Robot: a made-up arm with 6 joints.
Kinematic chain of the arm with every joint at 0, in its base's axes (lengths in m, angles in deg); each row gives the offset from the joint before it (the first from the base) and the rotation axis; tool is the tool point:
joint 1: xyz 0 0 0.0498 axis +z
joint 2: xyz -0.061 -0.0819 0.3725 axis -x
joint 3: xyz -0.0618 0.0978 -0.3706 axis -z
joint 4: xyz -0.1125 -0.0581 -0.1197 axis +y
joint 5: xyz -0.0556 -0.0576 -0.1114 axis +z
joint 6: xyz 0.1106 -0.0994 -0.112 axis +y
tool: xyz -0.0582 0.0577 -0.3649
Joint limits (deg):
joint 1: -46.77..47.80
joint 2: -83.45..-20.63
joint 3: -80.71..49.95
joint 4: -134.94..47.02
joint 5: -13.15..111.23
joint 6: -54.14..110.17
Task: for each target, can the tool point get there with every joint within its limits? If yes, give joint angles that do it. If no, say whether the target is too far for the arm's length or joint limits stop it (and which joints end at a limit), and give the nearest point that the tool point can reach.
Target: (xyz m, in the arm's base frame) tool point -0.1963 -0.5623 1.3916
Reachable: no: joint limits stop it (at a limit: joint 1, joint 2, joint 3, joint 4) | nearest point -0.2658 -0.1042 0.8456 | short by 0.716 m
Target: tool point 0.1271 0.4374 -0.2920
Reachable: yes | joints 12.09 -33.24 8.05 -28.32 23.61 -38.40
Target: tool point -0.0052 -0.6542 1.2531
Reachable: no: joint limits stop it (at a limit: joint 1, joint 2, joint 3, joint 4) | nearest point -0.1838 -0.1505 0.7815 | short by 0.713 m
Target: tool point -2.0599 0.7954 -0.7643
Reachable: no: too far | nearest point -0.9066 0.3501 -0.1287 | short by 1.390 m
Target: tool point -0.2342 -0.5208 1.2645
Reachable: no: joint limits stop it (at a limit: joint 1, joint 2, joint 3, joint 4) | nearest point -0.2740 -0.1213 0.8315 | short by 0.591 m
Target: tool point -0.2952 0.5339 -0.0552
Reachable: yes | joints -5.05 -60.30 24.62 -64.18 35.88 97.59
